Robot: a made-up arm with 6 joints.
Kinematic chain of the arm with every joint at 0, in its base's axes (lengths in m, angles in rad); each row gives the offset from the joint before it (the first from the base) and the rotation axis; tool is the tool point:
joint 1: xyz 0 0 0.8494 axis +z
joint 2: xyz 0.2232 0 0 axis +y
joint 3: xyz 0 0 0.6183 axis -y
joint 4: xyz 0 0 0.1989 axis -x
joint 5: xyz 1.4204 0 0 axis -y
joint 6: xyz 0.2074 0 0 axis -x
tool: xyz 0 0 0
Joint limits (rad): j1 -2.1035..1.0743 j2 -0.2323..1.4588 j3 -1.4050..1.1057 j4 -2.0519..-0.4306 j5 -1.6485..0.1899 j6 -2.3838..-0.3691
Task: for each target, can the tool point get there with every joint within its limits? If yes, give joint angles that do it. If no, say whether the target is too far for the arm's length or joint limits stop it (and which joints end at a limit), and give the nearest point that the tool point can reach.
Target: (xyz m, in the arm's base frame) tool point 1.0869 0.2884 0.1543
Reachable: yes | joints 0.2097 -0.0450 -1.0742 -0.6058 -0.4928 -2.0022
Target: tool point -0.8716 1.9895 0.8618
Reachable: no: joint limits stop it (at a limit: joint 1, joint 2) | nearest point 0.4719 1.3063 0.8433 | short by 1.507 m
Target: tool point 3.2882 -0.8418 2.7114
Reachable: no: too far | nearest point 2.0842 -0.5336 1.9816 | short by 1.441 m
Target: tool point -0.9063 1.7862 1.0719
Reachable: no: joint limits stop it (at a limit: joint 1, joint 2, joint 5) | nearest point 0.4924 1.3428 0.9728 | short by 1.471 m
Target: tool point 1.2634 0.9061 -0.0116
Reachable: yes | joints 0.5962 0.6869 -0.3916 -1.4619 -0.1971 -0.8734
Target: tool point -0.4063 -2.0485 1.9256
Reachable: yes | joints -1.7816 0.5537 0.7844 -1.1167 -0.1690 -0.6657
